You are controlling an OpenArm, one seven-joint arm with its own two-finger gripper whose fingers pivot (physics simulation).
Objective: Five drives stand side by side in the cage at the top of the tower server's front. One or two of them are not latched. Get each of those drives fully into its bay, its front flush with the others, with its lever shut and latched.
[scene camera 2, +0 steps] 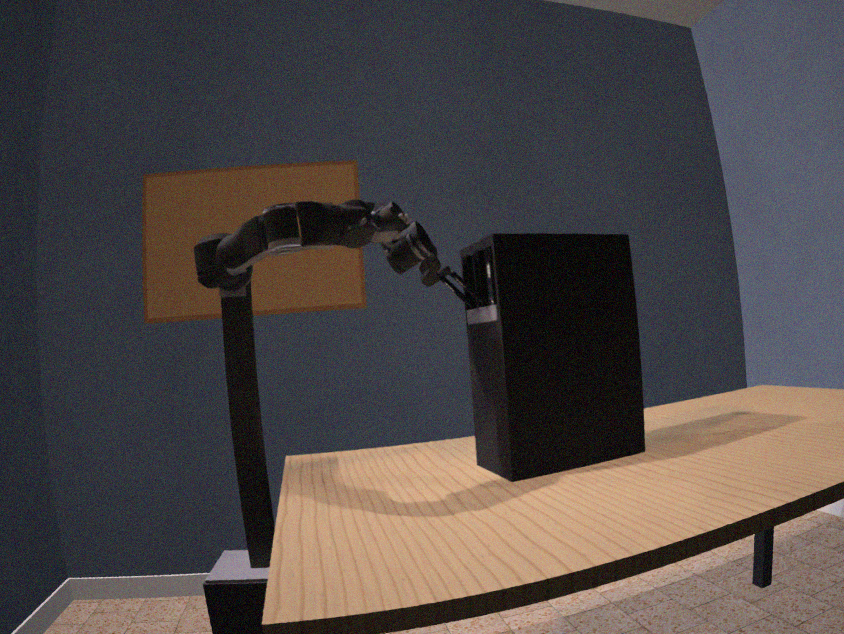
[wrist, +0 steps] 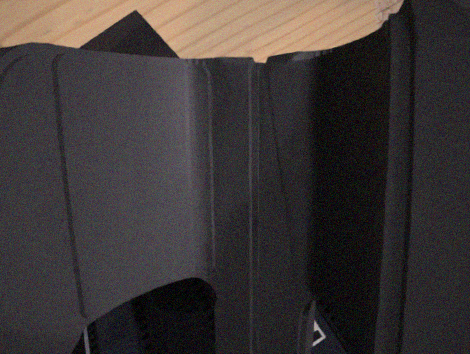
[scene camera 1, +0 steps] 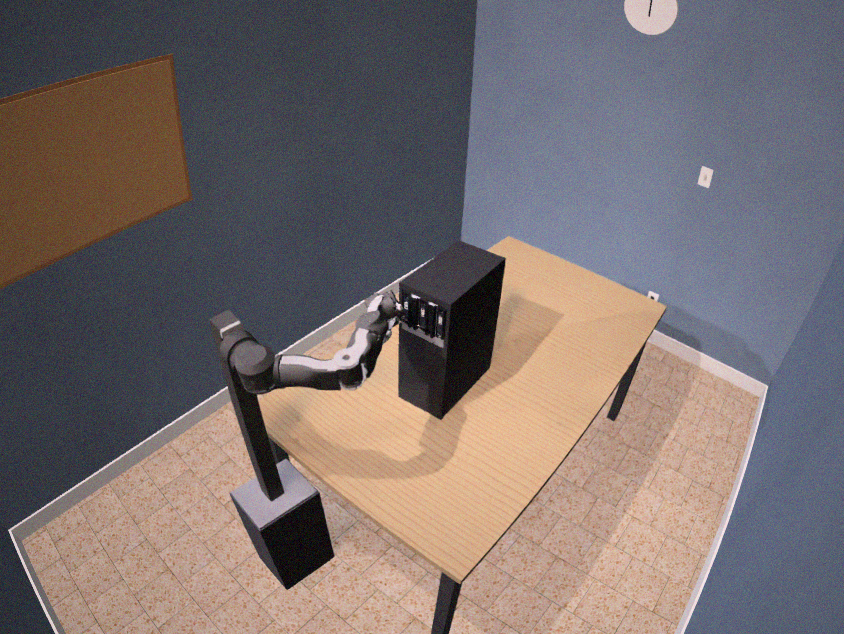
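Observation:
The black tower server [scene camera 1: 470, 327] [scene camera 2: 566, 354] stands upright on the table. Its drive cage is at the top of its front. Dark drives with pale lever parts [scene camera 1: 440, 320] show side by side there in the first scene view; the leftmost ones are partly hidden by the gripper. My gripper [scene camera 1: 402, 315] [scene camera 2: 470, 301] is shut and empty, pointing forward and down at the left part of the cage, its tips close to the drive fronts. Contact cannot be told. In the wrist view the shut fingers [wrist: 251, 200] fill most of the picture. Which levers are latched is too small to tell.
The arm reaches over the wooden table [scene camera 1: 518, 423] [scene camera 2: 409, 545] from its post [scene camera 1: 252, 423] [scene camera 2: 242, 409] at the table's near left end. A pale strip [scene camera 1: 423, 333] [scene camera 2: 481, 314] runs below the cage. A dark corner of the tower [wrist: 132, 37] shows past the fingers in the wrist view.

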